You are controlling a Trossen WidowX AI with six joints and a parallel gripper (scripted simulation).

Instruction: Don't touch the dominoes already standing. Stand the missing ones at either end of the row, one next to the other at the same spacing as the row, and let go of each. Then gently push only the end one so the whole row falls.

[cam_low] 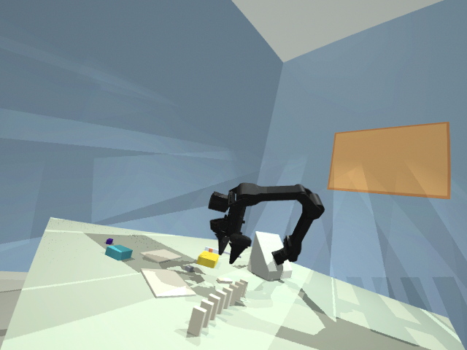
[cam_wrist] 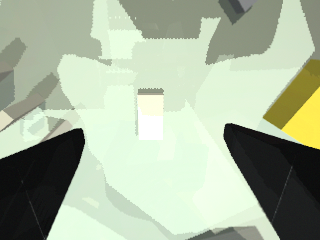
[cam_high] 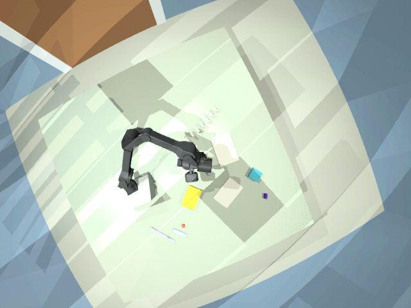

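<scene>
Right now my gripper tip is 6 cm short of the grey cube, 11 cm to the left of it and 7 cm above it. The rest, counted from my gripper tip: orange cube (21 cm behind, 29 cm to the right, 7 cm below); then yellow block (9 cm behind, 17 cm to the right, 6 cm below); then cyan block (27 cm ahead, 23 cm to the right, 6 cm below).
</scene>
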